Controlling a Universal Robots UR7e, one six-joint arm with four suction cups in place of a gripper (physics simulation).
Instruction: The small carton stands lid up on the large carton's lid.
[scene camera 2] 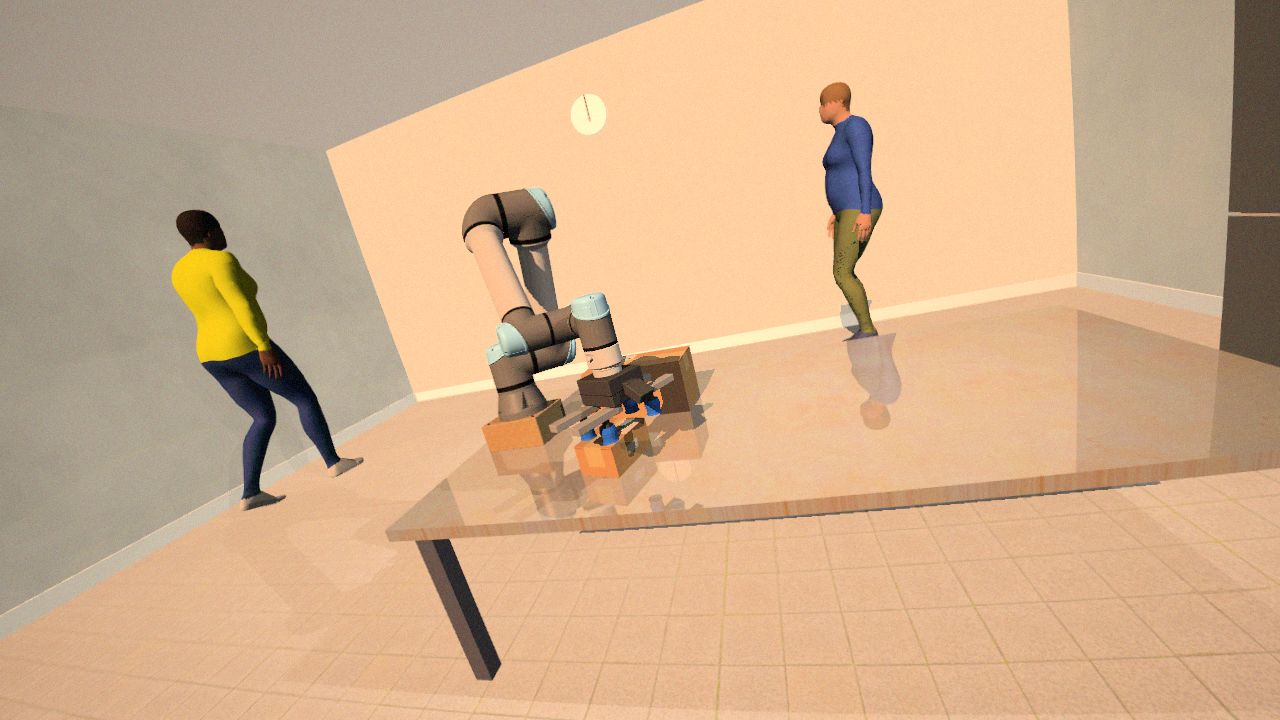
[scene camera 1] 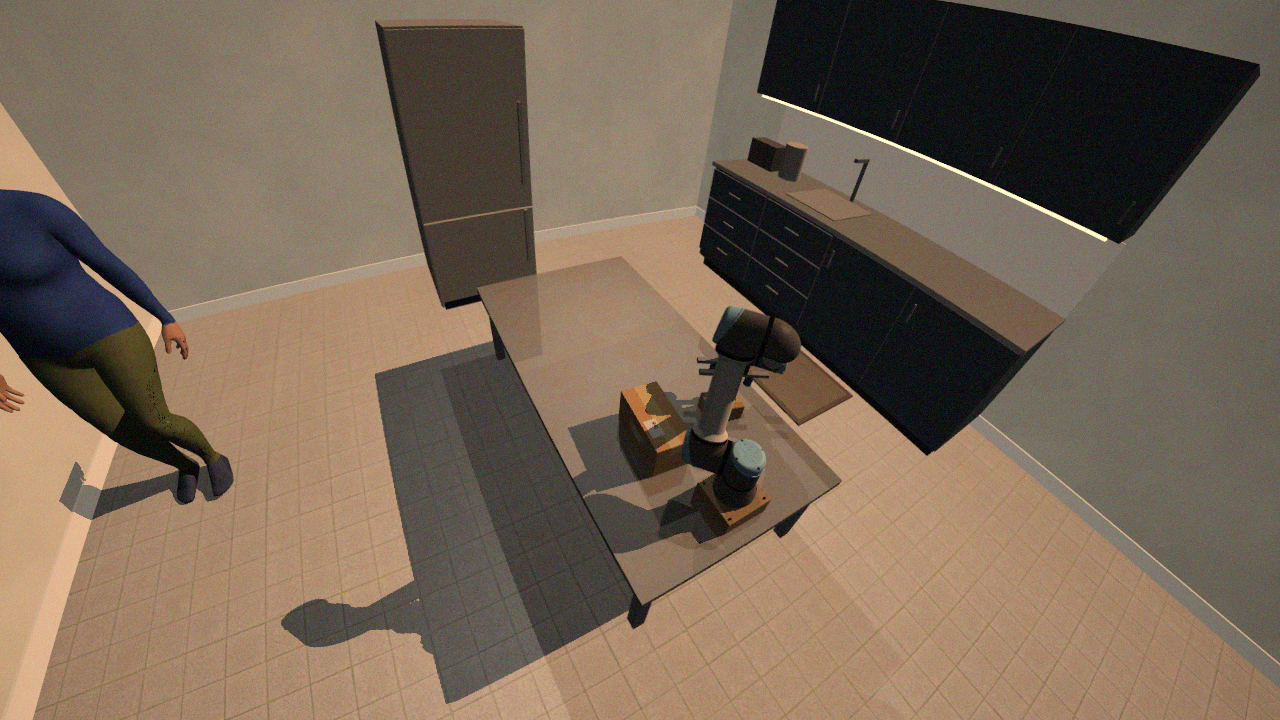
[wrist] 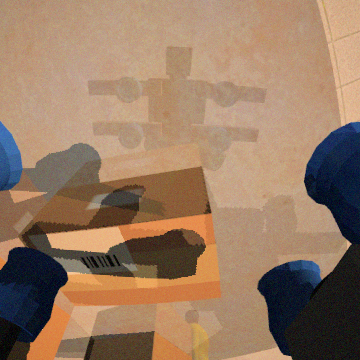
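Seen in the pictures: hand at its tool point: (scene camera 2: 622,424) (wrist: 160,232); arm's base at its link origin: (scene camera 2: 524,412) (scene camera 1: 734,488).
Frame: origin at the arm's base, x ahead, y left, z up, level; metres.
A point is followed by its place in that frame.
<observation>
The small carton (scene camera 2: 597,457) @(x 0.323, y -0.322, z -0.030 m) (wrist: 200,275) @(x 0.308, y -0.300, z -0.004 m) is orange with a barcode label and stands on the table (scene camera 1: 573,313) @(x 1.231, y -0.002, z -0.080 m) (scene camera 2: 895,420) @(x 0.973, y -0.251, z -0.080 m) near its right edge. In scene camera 1 the arm hides it almost fully. The large brown carton (scene camera 1: 649,429) @(x 0.317, y 0.154, z 0.074 m) (scene camera 2: 677,376) @(x 0.492, y -0.005, z 0.028 m) stands on the table right beside it. My suction gripper (scene camera 2: 626,416) @(x 0.401, y -0.324, z 0.040 m) (wrist: 168,228) @(x 0.401, y -0.324, z 0.040 m) hangs low over the small carton, its four blue cups spread around the carton's top. The suction is off and the cups hold nothing. I cannot tell whether the cups touch the lid.
The arm's base (scene camera 1: 733,506) @(x -0.054, y 0.053, z 0.005 m) (scene camera 2: 523,429) @(x 0.031, y -0.088, z -0.022 m) sits at the table's near corner. A person in blue (scene camera 1: 62,295) (scene camera 2: 850,179) and a person in yellow (scene camera 2: 223,305) walk on the floor. A fridge (scene camera 1: 465,152) and a kitchen counter (scene camera 1: 903,255) line the walls.
</observation>
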